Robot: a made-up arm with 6 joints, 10 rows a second.
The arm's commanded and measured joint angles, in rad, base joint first. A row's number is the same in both.
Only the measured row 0 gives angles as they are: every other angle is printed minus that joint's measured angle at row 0.
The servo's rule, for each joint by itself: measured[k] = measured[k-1] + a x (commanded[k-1-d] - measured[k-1]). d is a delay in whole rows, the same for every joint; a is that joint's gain. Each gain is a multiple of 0.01, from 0.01 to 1. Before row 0 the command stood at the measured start. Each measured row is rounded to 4 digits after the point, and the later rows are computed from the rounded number. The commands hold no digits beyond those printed.
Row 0, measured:
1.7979, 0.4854, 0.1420, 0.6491, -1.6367, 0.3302
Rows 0 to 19, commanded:
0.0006, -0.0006, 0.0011, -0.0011, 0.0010, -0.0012
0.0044, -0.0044, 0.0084, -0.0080, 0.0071, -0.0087
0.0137, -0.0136, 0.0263, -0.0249, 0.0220, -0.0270
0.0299, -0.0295, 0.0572, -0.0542, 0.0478, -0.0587
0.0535, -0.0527, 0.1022, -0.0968, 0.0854, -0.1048
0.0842, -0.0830, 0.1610, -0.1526, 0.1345, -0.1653
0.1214, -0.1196, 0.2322, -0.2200, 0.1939, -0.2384
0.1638, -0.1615, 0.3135, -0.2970, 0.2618, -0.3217
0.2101, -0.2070, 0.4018, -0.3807, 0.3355, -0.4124
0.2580, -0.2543, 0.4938, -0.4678, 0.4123, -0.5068
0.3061, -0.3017, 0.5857, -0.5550, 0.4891, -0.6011
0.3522, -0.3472, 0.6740, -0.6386, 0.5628, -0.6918
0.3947, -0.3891, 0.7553, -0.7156, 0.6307, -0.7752
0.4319, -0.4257, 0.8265, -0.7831, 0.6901, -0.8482
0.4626, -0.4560, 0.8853, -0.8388, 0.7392, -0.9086
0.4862, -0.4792, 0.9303, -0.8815, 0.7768, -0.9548
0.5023, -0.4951, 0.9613, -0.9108, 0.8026, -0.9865
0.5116, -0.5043, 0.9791, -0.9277, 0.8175, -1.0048
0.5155, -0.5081, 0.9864, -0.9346, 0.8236, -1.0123
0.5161, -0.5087, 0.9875, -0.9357, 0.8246, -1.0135
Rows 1 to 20, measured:
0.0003, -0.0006, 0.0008, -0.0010, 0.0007, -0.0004
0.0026, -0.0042, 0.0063, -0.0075, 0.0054, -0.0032
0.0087, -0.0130, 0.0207, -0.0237, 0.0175, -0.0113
0.0204, -0.0285, 0.0470, -0.0521, 0.0396, -0.0274
0.0386, -0.0512, 0.0867, -0.0937, 0.0730, -0.0537
0.0637, -0.0811, 0.1402, -0.1485, 0.1179, -0.0916
0.0954, -0.1173, 0.2064, -0.2150, 0.1734, -0.1415
0.1330, -0.1588, 0.2835, -0.2913, 0.2379, -0.2028
0.1754, -0.2041, 0.3687, -0.3744, 0.3091, -0.2741
0.2208, -0.2513, 0.4588, -0.4613, 0.3844, -0.3532
0.2677, -0.2987, 0.5502, -0.5484, 0.4608, -0.4375
0.3142, -0.3443, 0.6393, -0.6323, 0.5353, -0.5240
0.3585, -0.3864, 0.7228, -0.7098, 0.6049, -0.6094
0.3989, -0.4233, 0.7975, -0.7780, 0.6671, -0.6906
0.4339, -0.4540, 0.8607, -0.8345, 0.7197, -0.7647
0.4627, -0.4777, 0.9108, -0.8782, 0.7614, -0.8293
0.4845, -0.4941, 0.9472, -0.9085, 0.7915, -0.8827
0.4994, -0.5037, 0.9702, -0.9264, 0.8105, -0.9242
0.5083, -0.5078, 0.9819, -0.9340, 0.8201, -0.9542
0.5126, -0.5086, 0.9859, -0.9356, 0.8234, -0.9744
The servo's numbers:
d 0
a 0.55 0.94 0.72 0.93 0.73 0.34

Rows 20 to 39, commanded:
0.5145, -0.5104, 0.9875, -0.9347, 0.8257, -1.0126
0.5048, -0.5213, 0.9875, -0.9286, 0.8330, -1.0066
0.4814, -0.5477, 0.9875, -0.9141, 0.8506, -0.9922
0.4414, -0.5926, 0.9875, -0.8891, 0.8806, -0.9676
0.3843, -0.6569, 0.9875, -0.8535, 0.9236, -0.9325
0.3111, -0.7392, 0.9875, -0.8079, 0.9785, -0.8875
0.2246, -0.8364, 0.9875, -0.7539, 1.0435, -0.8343
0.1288, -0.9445, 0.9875, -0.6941, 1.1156, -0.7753
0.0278, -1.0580, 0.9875, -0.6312, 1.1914, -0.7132
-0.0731, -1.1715, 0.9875, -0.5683, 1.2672, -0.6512
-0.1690, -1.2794, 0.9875, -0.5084, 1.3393, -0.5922
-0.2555, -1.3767, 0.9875, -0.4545, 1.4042, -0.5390
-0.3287, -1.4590, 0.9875, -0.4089, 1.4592, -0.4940
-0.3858, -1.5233, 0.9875, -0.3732, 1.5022, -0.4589
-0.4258, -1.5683, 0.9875, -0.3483, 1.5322, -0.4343
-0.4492, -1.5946, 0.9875, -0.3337, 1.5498, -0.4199
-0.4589, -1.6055, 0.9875, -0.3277, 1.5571, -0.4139
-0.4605, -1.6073, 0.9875, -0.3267, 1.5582, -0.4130
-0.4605, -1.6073, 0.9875, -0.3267, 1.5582, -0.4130
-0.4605, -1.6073, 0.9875, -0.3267, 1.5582, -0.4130
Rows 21 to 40, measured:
0.5136, -0.5103, 0.9871, -0.9348, 0.8251, -0.9874
0.5088, -0.5206, 0.9874, -0.9290, 0.8309, -0.9939
0.4937, -0.5461, 0.9875, -0.9151, 0.8453, -0.9933
0.4649, -0.5898, 0.9875, -0.8909, 0.8711, -0.9846
0.4206, -0.6529, 0.9875, -0.8561, 0.9094, -0.9669
0.3604, -0.7340, 0.9875, -0.8113, 0.9598, -0.9399
0.2857, -0.8303, 0.9875, -0.7579, 1.0209, -0.9040
0.1994, -0.9376, 0.9875, -0.6986, 1.0900, -0.8602
0.1050, -1.0508, 0.9875, -0.6359, 1.1640, -0.8102
0.0070, -1.1643, 0.9875, -0.5730, 1.2393, -0.7561
-0.0898, -1.2725, 0.9875, -0.5129, 1.3123, -0.7004
-0.1809, -1.3704, 0.9875, -0.4586, 1.3794, -0.6455
-0.2622, -1.4537, 0.9875, -0.4124, 1.4377, -0.5940
-0.3302, -1.5191, 0.9875, -0.3759, 1.4848, -0.5481
-0.3828, -1.5653, 0.9875, -0.3502, 1.5194, -0.5094
-0.4193, -1.5928, 0.9875, -0.3349, 1.5416, -0.4790
-0.4411, -1.6047, 0.9875, -0.3282, 1.5529, -0.4569
-0.4518, -1.6071, 0.9875, -0.3268, 1.5568, -0.4420
-0.4566, -1.6073, 0.9875, -0.3267, 1.5578, -0.4321
-0.4587, -1.6073, 0.9875, -0.3267, 1.5581, -0.4256

